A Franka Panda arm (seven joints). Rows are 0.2 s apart.
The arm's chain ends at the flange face. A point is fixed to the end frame.
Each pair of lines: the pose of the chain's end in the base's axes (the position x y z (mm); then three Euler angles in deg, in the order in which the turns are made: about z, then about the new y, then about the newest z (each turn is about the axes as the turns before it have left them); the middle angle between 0 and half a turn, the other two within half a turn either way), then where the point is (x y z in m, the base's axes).
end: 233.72 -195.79 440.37 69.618 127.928 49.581
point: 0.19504 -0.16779 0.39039
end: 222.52 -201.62 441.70 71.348 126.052 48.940
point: 0.18377 -0.17365 0.39175
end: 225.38 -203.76 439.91 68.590 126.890 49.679
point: 0.18750 -0.17416 0.39023
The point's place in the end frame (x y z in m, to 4 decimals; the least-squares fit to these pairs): 0.0555 0.0058 0.0408
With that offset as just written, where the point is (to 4 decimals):
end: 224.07 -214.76 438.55 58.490 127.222 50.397
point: 0.1917 -0.1787 0.3893
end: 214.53 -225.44 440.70 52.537 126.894 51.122
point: 0.1861 -0.1855 0.3920
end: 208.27 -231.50 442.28 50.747 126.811 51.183
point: 0.1812 -0.1906 0.3936
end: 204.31 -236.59 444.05 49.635 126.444 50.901
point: 0.1782 -0.1951 0.3953
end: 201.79 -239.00 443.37 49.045 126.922 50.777
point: 0.1759 -0.1977 0.3944
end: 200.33 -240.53 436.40 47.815 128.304 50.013
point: 0.1746 -0.2001 0.3866
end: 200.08 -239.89 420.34 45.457 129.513 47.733
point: 0.1754 -0.2009 0.3689
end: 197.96 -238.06 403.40 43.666 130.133 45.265
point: 0.1742 -0.2006 0.3504
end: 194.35 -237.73 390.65 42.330 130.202 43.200
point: 0.1715 -0.2014 0.3364
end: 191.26 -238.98 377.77 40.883 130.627 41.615
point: 0.1692 -0.2036 0.3226
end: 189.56 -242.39 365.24 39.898 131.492 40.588
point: 0.1675 -0.2080 0.3095
